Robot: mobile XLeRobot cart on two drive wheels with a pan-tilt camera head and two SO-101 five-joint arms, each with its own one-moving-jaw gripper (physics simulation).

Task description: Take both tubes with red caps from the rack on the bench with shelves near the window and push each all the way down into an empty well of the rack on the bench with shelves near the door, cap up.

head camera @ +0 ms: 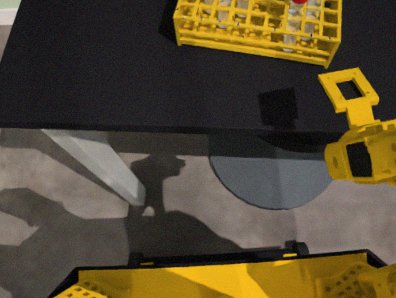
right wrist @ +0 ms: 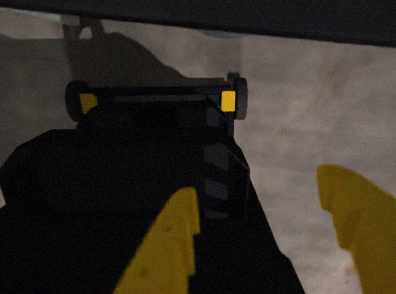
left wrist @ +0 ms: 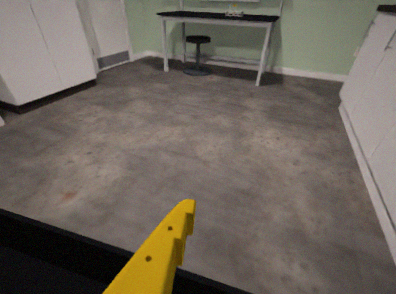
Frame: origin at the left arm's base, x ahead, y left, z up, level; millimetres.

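Seen in the pictures: left end effector, tool point: (left wrist: 194, 212); right end effector, tool point: (head camera: 331, 159) (right wrist: 196, 203).
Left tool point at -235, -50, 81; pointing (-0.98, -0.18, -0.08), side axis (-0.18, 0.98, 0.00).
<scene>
Pixels of each thing's middle, then the offset from my left tool point to it, as dx, dy, dz. "pt": a spot on its surface instead. Level surfaces: height alone.
- yellow rack, body centre: (head camera: 258, 14) +598, -174, -65
- black bench top, its level: dz -93
- red cap, surface spot: (head camera: 299, 1) pt +550, -204, +10
- grey bench leg, surface spot: (head camera: 110, 162) pt +540, +127, -450
- round grey stool base, body centre: (head camera: 274, 143) +699, -326, -840
A yellow rack (head camera: 250, 53) stands on the black bench top (head camera: 100, 75) at the upper edge of the head view, which cuts it off. A red cap (head camera: 299, 1) shows at its top edge, on a clear tube standing in the rack's right part. Other clear tubes stand in the rack, their caps out of view. The second red cap does not show. My right gripper (right wrist: 257, 179) is open and empty, with a wide gap between its jaws; its arm is right of and nearer than the rack in the head view. My left gripper (left wrist: 188, 204) shows one notched jaw, so it is fully open.
The bench's front edge (head camera: 150, 129) lies between rack and cart. A grey bench leg (head camera: 110, 162) and a round grey stool base (head camera: 280, 175) are below. In the left wrist view, a far bench (left wrist: 200, 18) holds a small rack (left wrist: 234, 14); a stool (left wrist: 198, 39) stands below.
</scene>
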